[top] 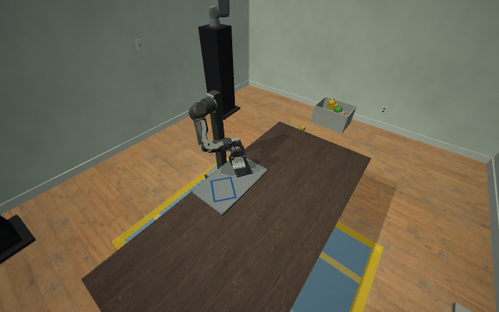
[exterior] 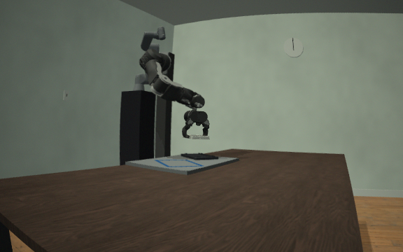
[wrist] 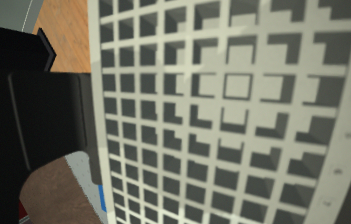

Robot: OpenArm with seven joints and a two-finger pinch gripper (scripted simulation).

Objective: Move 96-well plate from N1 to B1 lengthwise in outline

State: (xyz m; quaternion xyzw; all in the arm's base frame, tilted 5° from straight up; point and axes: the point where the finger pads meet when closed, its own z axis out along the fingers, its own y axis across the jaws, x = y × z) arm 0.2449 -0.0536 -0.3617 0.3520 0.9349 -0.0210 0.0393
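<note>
Now: the black plate nest 10 cm below my hand and 4 cm to the left of it. Round my hand: white 96-well plate: right at my hand.
</note>
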